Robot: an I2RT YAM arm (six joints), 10 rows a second.
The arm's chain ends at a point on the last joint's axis. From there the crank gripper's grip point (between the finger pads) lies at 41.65 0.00 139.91 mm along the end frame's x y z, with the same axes.
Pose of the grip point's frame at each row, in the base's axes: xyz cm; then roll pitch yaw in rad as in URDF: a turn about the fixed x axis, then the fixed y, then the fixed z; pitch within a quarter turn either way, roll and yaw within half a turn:
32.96, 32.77, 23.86, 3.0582, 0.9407, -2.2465
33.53, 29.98, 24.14, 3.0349, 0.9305, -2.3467
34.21, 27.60, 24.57, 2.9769, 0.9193, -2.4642
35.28, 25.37, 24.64, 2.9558, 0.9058, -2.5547
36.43, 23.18, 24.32, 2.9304, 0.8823, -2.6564
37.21, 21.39, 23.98, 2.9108, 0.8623, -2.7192
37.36, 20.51, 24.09, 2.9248, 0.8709, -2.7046
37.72, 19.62, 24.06, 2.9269, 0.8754, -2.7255
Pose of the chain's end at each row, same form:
28.36, 25.17, 35.44, 3.0582, 0.9407, -2.2465
28.52, 22.75, 35.79, 3.0349, 0.9305, -2.3467
29.06, 20.52, 36.25, 2.9769, 0.9193, -2.4642
29.84, 18.65, 36.40, 2.9558, 0.9058, -2.5547
30.79, 16.89, 36.23, 2.9304, 0.8823, -2.6564
31.56, 15.34, 36.01, 2.9108, 0.8623, -2.7192
31.60, 14.50, 36.08, 2.9248, 0.8709, -2.7046
31.77, 13.73, 36.02, 2.9269, 0.8754, -2.7255

